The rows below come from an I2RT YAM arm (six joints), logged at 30 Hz.
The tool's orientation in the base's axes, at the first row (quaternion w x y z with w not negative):
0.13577, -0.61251, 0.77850, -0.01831
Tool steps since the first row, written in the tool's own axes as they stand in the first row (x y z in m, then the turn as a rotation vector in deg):
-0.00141, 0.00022, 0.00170, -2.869, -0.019, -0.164
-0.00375, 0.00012, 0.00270, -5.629, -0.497, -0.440
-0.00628, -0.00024, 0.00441, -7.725, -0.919, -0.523
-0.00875, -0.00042, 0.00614, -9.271, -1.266, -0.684
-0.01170, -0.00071, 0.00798, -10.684, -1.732, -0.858
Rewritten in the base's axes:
0.00049, 0.00164, -0.00141, 0.590, 2.723, 0.704
0.00132, 0.00400, -0.00191, 1.566, 5.212, 1.584
0.00260, 0.00657, -0.00301, 2.393, 7.105, 2.142
0.00370, 0.00913, -0.00417, 3.014, 8.478, 2.657
0.00503, 0.01214, -0.00533, 3.716, 9.693, 3.182

